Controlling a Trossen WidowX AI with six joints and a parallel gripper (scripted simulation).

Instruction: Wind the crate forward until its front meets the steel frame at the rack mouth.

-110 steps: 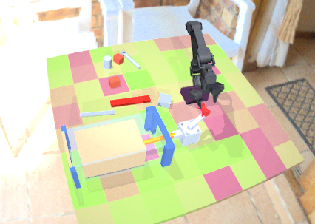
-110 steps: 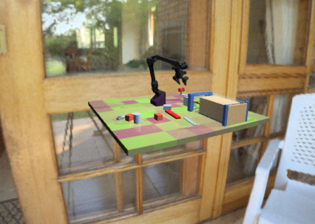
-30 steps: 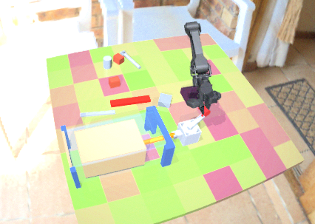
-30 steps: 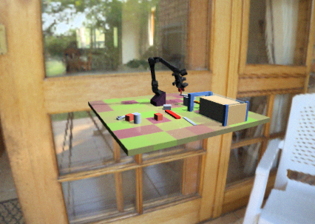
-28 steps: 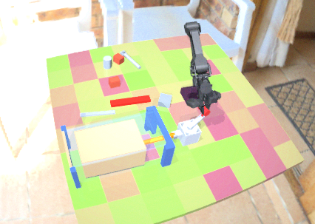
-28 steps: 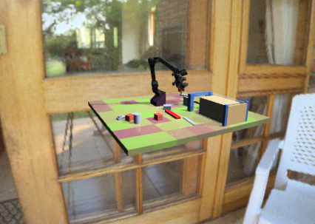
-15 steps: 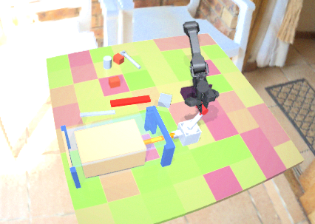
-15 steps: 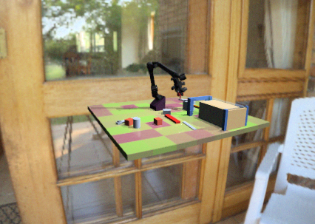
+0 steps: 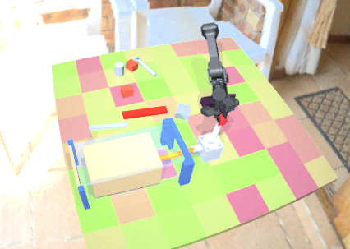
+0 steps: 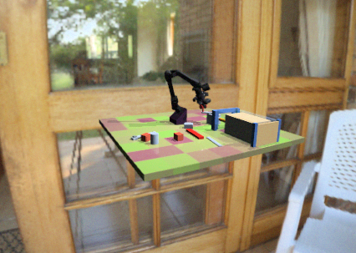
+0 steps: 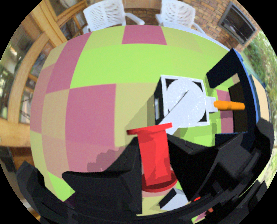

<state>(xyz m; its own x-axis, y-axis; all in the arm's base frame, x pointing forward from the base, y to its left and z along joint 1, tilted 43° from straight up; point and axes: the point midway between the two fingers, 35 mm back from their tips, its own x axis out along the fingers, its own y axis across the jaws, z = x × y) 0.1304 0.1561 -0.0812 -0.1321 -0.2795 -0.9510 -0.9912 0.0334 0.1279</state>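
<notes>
Now: gripper tip 60 mm short of the grey winch, 40 mm to the right of it and 100 mm above it. The rest, counted from my gripper tip: grey block (70 mm ahead, 220 mm to the right, 120 mm below); red grip (20 mm to the right); winch handle (30 mm ahead, 10 mm to the left, 30 mm below).
</notes>
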